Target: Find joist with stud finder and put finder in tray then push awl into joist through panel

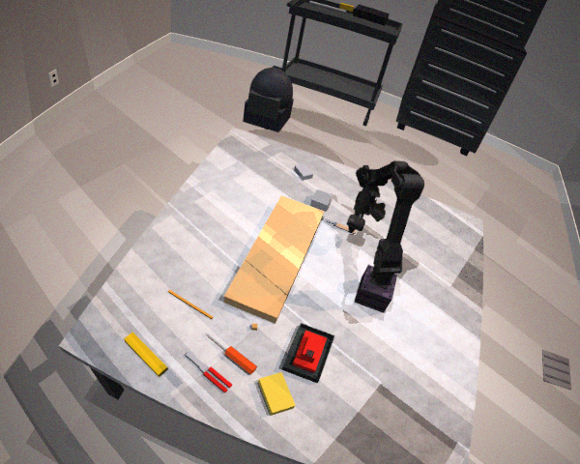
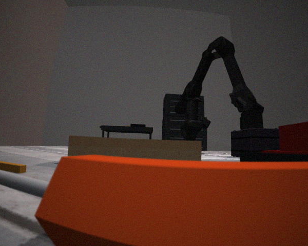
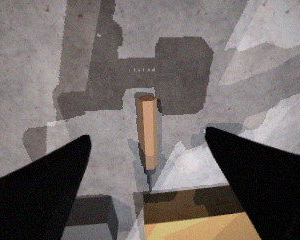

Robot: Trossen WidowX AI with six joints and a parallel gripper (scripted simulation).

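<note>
Right now my gripper tip is 50 mm short of the awl, 30 mm above it and 10 mm to the right of it. Round my gripper tip: small tan cube 570 mm to the left, 90 mm ahead, 30 mm below; then dark flat tray 560 mm to the left, 90 mm behind, 30 mm below; then grey box 170 mm ahead, 70 mm to the right, 20 mm below.
</note>
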